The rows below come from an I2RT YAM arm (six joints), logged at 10 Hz.
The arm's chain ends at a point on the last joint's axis. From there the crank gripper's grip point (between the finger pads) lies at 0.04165 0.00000 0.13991 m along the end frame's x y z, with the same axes.
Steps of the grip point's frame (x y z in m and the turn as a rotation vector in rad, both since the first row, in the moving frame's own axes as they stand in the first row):
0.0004, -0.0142, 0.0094, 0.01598, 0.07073, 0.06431
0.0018, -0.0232, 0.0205, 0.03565, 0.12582, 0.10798
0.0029, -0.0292, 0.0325, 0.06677, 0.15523, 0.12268
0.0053, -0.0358, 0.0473, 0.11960, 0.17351, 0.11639
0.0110, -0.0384, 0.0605, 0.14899, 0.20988, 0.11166
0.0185, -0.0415, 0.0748, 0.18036, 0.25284, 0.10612
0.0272, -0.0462, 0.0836, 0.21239, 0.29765, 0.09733
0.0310, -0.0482, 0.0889, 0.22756, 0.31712, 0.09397
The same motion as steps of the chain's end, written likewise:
-0.0094, -0.0150, 0.0127, 0.01598, 0.07073, 0.06431
-0.0154, -0.0238, 0.0268, 0.03565, 0.12582, 0.10798
-0.0184, -0.0265, 0.0407, 0.06677, 0.15523, 0.12268
-0.0188, -0.0259, 0.0573, 0.11960, 0.17351, 0.11639
-0.0180, -0.0247, 0.0734, 0.14899, 0.20988, 0.11166
-0.0160, -0.0239, 0.0914, 0.18036, 0.25284, 0.10612
-0.0129, -0.0244, 0.1045, 0.21239, 0.29765, 0.09733
-0.0114, -0.0246, 0.1118, 0.22756, 0.31712, 0.09397

